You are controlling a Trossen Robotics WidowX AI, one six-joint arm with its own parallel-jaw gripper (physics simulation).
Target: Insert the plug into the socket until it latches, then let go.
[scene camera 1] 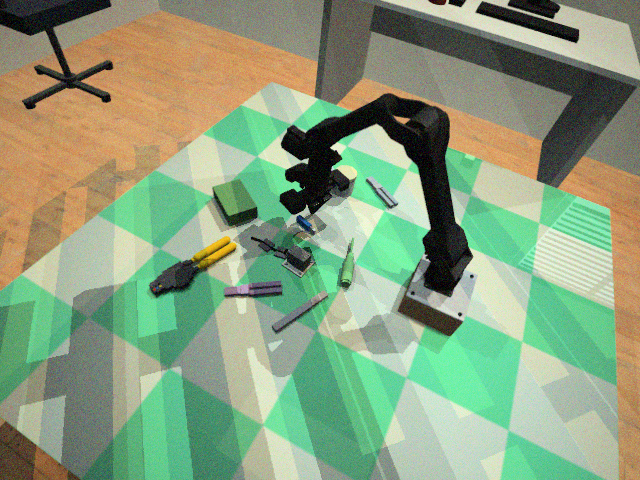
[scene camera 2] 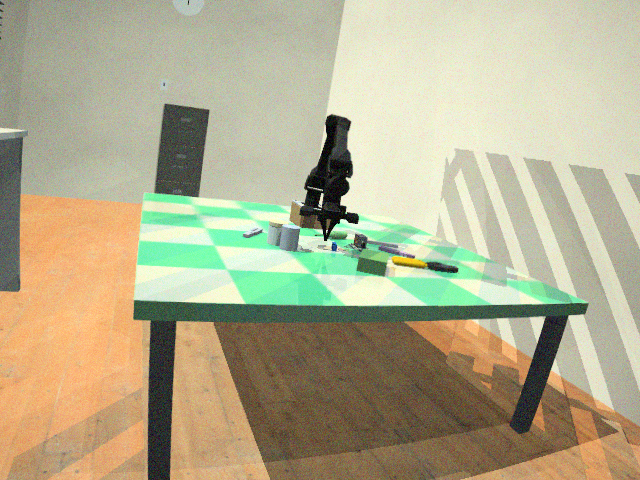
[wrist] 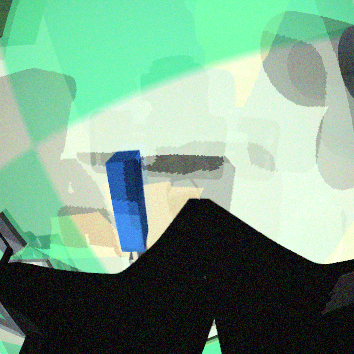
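Pixels of known places: gripper, between the fingertips: (scene camera 1: 312, 213) (scene camera 2: 325, 240) (wrist: 197, 207); arm's base, origin of its link: (scene camera 1: 440, 280) (scene camera 2: 311, 205).
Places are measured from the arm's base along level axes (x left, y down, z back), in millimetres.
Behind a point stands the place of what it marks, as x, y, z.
The small blue plug (scene camera 1: 304, 223) @[-52, 62, -365] (scene camera 2: 334, 247) @[-69, 67, -391] (wrist: 128, 200) @[-63, 60, -374] lies flat on the patterned table top (scene camera 1: 223, 381) @[387, 80, -327], free of the fingers. My gripper (scene camera 1: 313, 208) @[-91, 54, -361] (scene camera 2: 326, 236) @[-91, 54, -361] (wrist: 197, 207) @[-91, 54, -361] is shut on nothing; its closed fingertips point down just beside the plug, with the plug to their left in the wrist view. The socket (scene camera 1: 299, 258) @[75, 36, -318] (scene camera 2: 360, 241) @[47, 52, -348], a dark block on a small grey plate, stands a short way in front of the plug, with a thin black cable (scene camera 1: 268, 245) @[50, 74, -416] beside it.
A green box (scene camera 1: 234, 201) @[-12, 40, -554] (scene camera 2: 372, 262) @[-62, 47, -613], yellow-handled pliers (scene camera 1: 194, 264) @[194, 66, -531] (scene camera 2: 423, 263) @[168, 62, -551], a purple clip (scene camera 1: 253, 289) @[179, 76, -383], a grey bar (scene camera 1: 300, 311) @[182, 70, -260] and a green bottle-shaped tool (scene camera 1: 347, 269) @[37, 53, -206] lie around. Two cylinders (scene camera 2: 285, 235) @[-246, 35, -405] stand behind the gripper. The arm's base (scene camera 1: 438, 300) @[52, 4, 8] is at the right.
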